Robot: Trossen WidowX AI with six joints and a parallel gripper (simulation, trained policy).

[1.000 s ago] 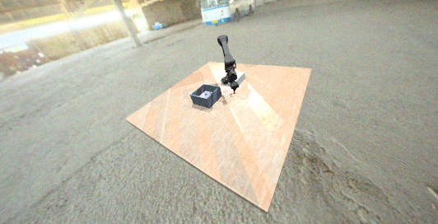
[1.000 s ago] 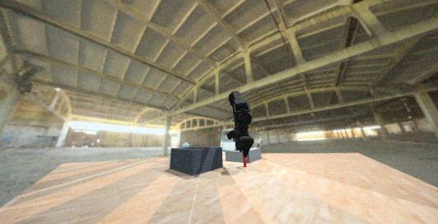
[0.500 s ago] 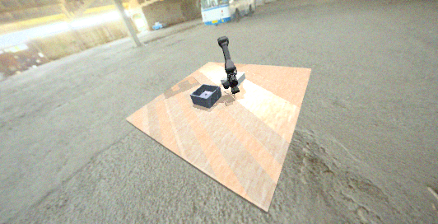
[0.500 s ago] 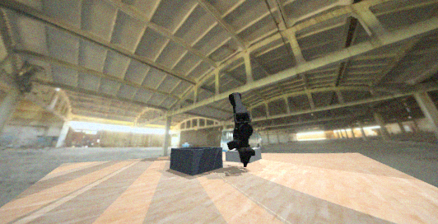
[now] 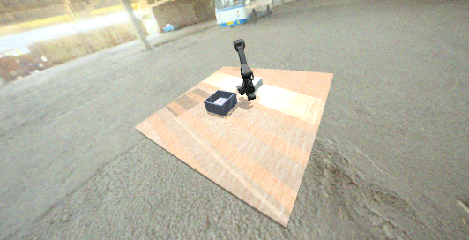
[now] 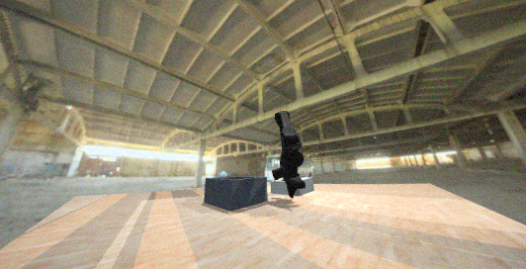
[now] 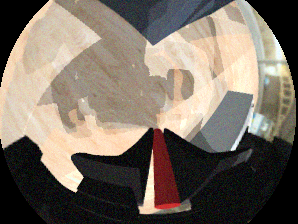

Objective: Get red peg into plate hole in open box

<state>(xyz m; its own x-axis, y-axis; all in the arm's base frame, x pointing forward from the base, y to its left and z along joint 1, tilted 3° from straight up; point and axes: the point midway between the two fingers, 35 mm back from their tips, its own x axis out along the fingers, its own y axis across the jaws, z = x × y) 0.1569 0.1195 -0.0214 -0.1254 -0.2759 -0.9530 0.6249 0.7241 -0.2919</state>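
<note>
The grey plate is 18 cm ahead of my gripper tip, 15 cm to the right of it and 3 cm above it. From my gripper tip the other things lie so: red peg (3 cm above, 1 cm to the left); then dark box (18 cm ahead, 15 cm to the right, 1 cm above).
</note>
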